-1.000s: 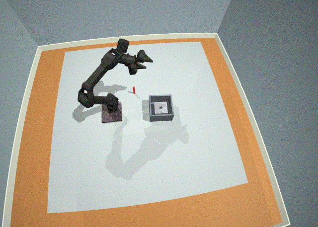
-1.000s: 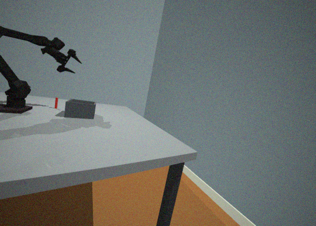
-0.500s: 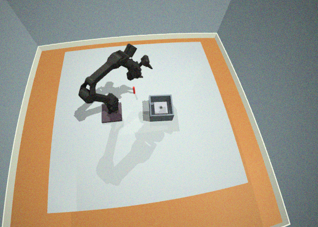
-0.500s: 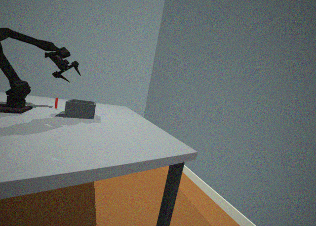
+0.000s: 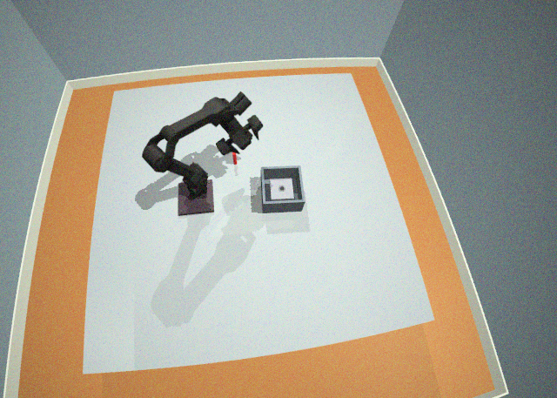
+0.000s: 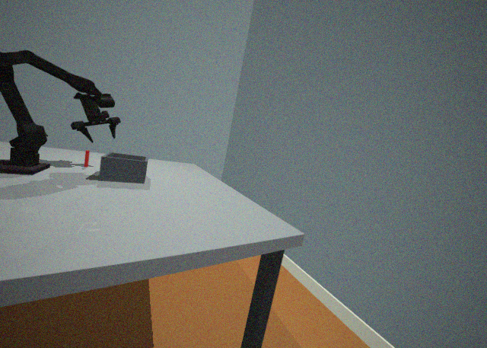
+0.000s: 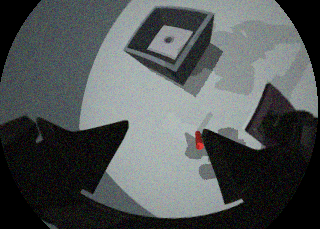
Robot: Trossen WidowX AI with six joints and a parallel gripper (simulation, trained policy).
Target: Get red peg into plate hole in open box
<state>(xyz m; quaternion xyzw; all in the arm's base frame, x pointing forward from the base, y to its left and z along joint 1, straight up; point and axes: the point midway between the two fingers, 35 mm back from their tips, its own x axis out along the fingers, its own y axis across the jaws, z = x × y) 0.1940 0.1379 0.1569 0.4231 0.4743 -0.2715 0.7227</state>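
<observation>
My gripper tip is now 10 cm above the red peg, 6 cm past it and 1 cm to the right of it. Also, from my gripper tip: grey box (14 cm to the right, 13 cm ahead, 12 cm below); then plate (14 cm to the right, 13 cm ahead, 10 cm below).
</observation>
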